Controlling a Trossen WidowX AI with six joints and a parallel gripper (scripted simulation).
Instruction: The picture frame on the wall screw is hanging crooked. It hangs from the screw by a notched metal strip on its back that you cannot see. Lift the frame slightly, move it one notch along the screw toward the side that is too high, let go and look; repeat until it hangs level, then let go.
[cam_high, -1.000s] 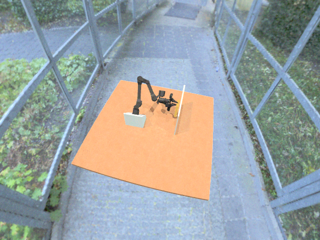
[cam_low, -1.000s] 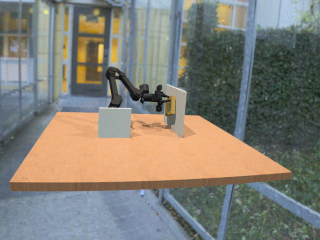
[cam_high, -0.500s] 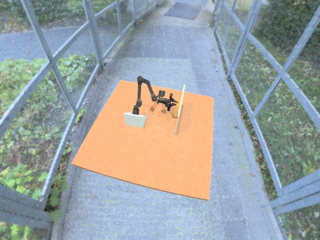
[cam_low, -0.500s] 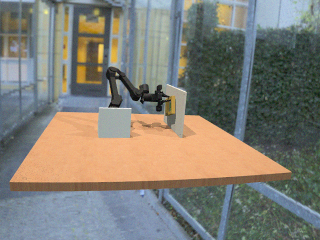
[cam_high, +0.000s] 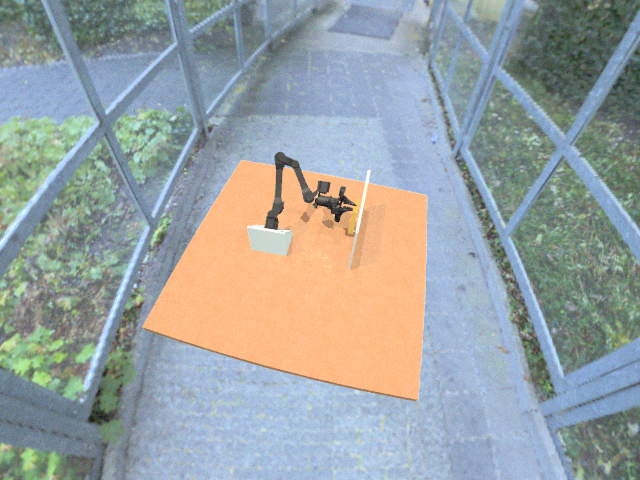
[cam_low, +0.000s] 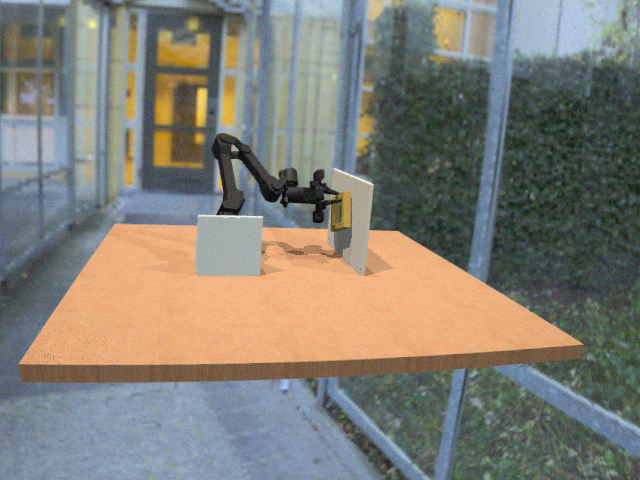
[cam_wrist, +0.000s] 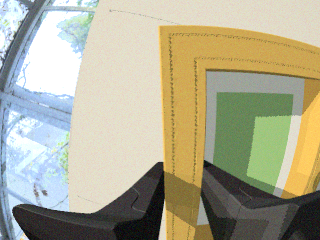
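The picture frame lies 50 mm below my gripper tip and 10 mm to the right of it.
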